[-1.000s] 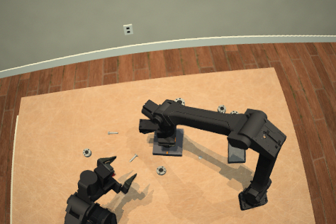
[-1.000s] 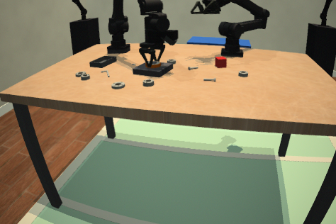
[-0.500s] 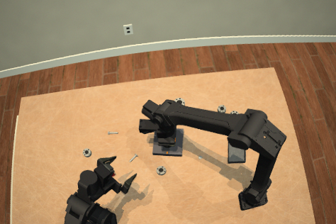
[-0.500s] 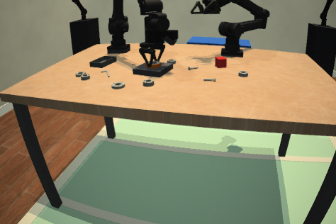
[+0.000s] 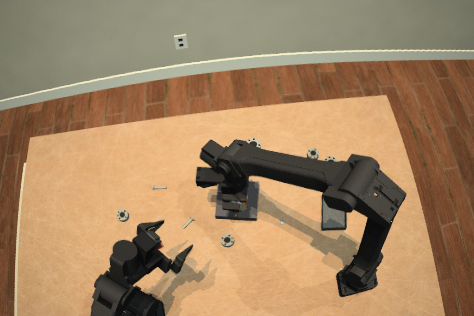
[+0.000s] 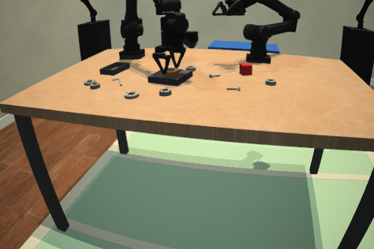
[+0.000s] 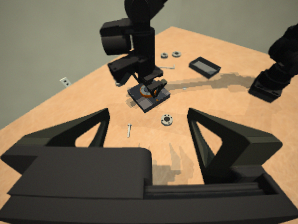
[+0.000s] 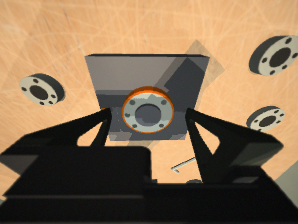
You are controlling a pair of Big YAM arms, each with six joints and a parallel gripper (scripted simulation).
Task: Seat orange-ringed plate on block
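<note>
My right hand is 3 cm past the dark grey block and 2 cm above it. Round my right hand: red cube: 11 cm behind, 28 cm to the left, 2 cm below; dark tray: 10 cm behind, 29 cm to the right, 3 cm below; l-shaped key: 4 cm ahead, 21 cm to the right, 4 cm below.
</note>
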